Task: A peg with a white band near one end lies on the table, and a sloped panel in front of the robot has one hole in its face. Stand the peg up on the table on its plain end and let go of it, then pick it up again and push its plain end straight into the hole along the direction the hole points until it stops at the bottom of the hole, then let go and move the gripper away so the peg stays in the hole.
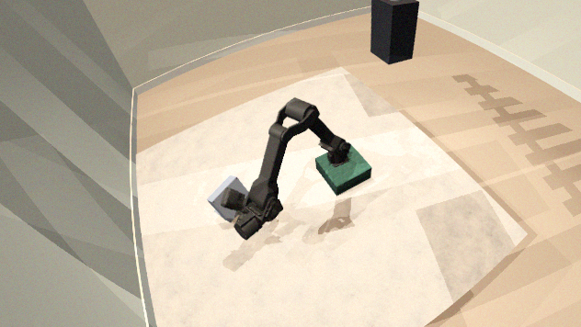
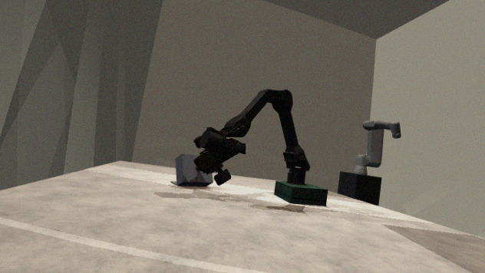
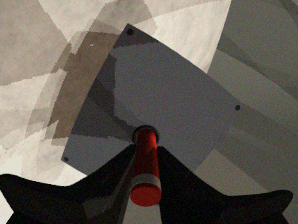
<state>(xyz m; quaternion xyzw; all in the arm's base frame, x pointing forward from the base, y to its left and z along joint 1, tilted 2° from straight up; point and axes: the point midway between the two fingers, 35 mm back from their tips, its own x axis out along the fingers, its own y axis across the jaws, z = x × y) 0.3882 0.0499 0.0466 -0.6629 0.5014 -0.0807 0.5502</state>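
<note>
The grey sloped panel lies 4 cm to the right of my gripper tip, 2 cm below it and 2 cm ahead of it. Also, from my gripper tip: red peg (1 cm to the left, 1 cm behind, 1 cm above).
</note>
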